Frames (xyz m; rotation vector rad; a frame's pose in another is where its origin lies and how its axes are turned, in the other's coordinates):
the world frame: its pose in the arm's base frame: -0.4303 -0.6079 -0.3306 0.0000 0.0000 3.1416
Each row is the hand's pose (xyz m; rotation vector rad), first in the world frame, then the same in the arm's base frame.
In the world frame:
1: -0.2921 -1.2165 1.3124 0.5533 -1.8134 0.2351
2: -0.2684 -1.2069 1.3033 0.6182 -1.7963 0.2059
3: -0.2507 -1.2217 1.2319 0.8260 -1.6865 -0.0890
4: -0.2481 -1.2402 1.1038 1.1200 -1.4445 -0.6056
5: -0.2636 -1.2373 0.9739 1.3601 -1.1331 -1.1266
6: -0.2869 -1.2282 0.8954 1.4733 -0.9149 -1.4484
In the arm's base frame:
1: -0.1382 0.6086 0.9818 -2.2902 -0.6988 -1.7064
2: -0.1619 0.5990 0.9727 -2.2851 -0.7864 -1.7185
3: -0.1796 0.6138 0.9013 2.2221 1.0883 1.8091
4: -0.1822 0.6323 0.7732 1.6694 1.2944 1.5488
5: -0.1667 0.6294 0.6433 1.1496 1.3799 1.2235
6: -0.1434 0.6203 0.5648 0.8560 1.3785 0.9979

